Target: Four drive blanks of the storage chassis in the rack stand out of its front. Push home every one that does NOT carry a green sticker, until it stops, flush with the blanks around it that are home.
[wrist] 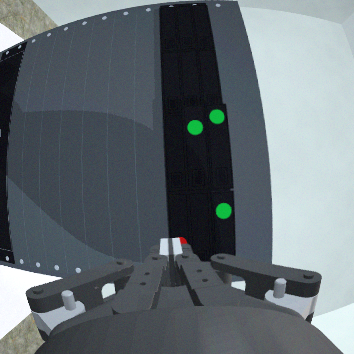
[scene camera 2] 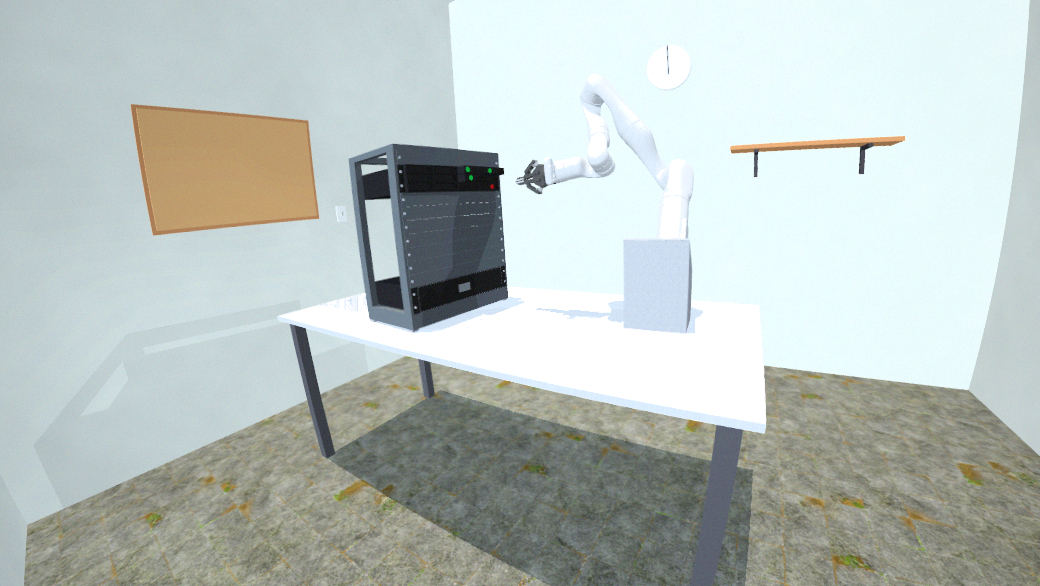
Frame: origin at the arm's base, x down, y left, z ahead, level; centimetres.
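Seen in the pictures: gripper, fingertip midpoint: [wrist: 170, 250] [scene camera 2: 516, 182]; arm's base, link origin: [scene camera 2: 670, 250].
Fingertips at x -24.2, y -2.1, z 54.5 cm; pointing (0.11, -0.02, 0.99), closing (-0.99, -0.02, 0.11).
Offsets run from my fingertips to a thing's top centre. "pt": to the spot under its first point. Level surfaces: height alone.
The black storage chassis {pt dx -2.8, dy +24.7, dz +17.4 cm} [scene camera 2: 433, 177] [wrist: 182, 75] is at the top of the rack [scene camera 2: 443, 154] [wrist: 254, 150]. Three blanks carry green stickers: a top-row blank [scene camera 2: 467, 168] [wrist: 216, 116], the middle-row blank [scene camera 2: 470, 177] [wrist: 195, 127] below it, and the top-row blank [scene camera 2: 489, 170] [wrist: 223, 211] at the right end. All three stand out of the front. The lower-right blank with a red sticker [scene camera 2: 491, 186] [wrist: 183, 241] looks about flush; fingertips partly hide it in the wrist view. My gripper [scene camera 2: 518, 180] [wrist: 170, 250] is shut, empty, a short way in front of the chassis's right end, not touching.
Grey filler panels {pt dx +18.5, dy +24.5, dz +18.8 cm} [scene camera 2: 436, 240] [wrist: 100, 85] cover the rack front below the chassis. A black unit [scene camera 2: 443, 292] with a light label sits at the bottom. The rack stands on the white table {dx +48.1 cm} [scene camera 2: 567, 356], as does the arm's grey pedestal [scene camera 2: 655, 283].
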